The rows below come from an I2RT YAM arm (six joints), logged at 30 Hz.
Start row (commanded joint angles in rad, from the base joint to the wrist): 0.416, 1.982, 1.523, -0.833, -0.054, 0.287
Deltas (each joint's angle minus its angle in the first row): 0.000, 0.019, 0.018, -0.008, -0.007, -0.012; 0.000, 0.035, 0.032, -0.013, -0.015, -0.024; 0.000, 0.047, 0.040, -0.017, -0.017, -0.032; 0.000, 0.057, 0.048, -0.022, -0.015, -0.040; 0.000, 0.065, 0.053, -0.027, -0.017, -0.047; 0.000, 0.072, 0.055, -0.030, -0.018, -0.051; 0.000, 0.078, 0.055, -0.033, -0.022, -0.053; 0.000, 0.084, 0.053, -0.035, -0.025, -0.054; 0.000, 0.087, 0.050, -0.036, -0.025, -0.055; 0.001, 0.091, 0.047, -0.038, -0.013, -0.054; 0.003, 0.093, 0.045, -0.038, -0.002, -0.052; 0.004, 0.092, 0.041, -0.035, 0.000, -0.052; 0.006, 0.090, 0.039, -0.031, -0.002, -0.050; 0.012, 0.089, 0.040, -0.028, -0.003, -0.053; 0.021, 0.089, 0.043, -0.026, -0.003, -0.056; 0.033, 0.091, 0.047, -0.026, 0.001, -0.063
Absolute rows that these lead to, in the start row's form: 0.416, 2.001, 1.541, -0.841, -0.061, 0.275; 0.416, 2.017, 1.555, -0.846, -0.069, 0.263; 0.416, 2.029, 1.563, -0.850, -0.071, 0.255; 0.416, 2.039, 1.571, -0.855, -0.069, 0.247; 0.416, 2.047, 1.576, -0.860, -0.071, 0.240; 0.416, 2.054, 1.578, -0.863, -0.072, 0.236; 0.416, 2.060, 1.578, -0.866, -0.076, 0.234; 0.416, 2.066, 1.576, -0.868, -0.079, 0.233; 0.416, 2.069, 1.573, -0.869, -0.079, 0.232; 0.417, 2.073, 1.570, -0.871, -0.067, 0.233; 0.419, 2.075, 1.568, -0.871, -0.056, 0.235; 0.420, 2.074, 1.564, -0.868, -0.054, 0.235; 0.422, 2.072, 1.562, -0.864, -0.056, 0.237; 0.428, 2.071, 1.563, -0.861, -0.057, 0.234; 0.437, 2.071, 1.566, -0.859, -0.057, 0.231; 0.449, 2.073, 1.570, -0.859, -0.053, 0.224
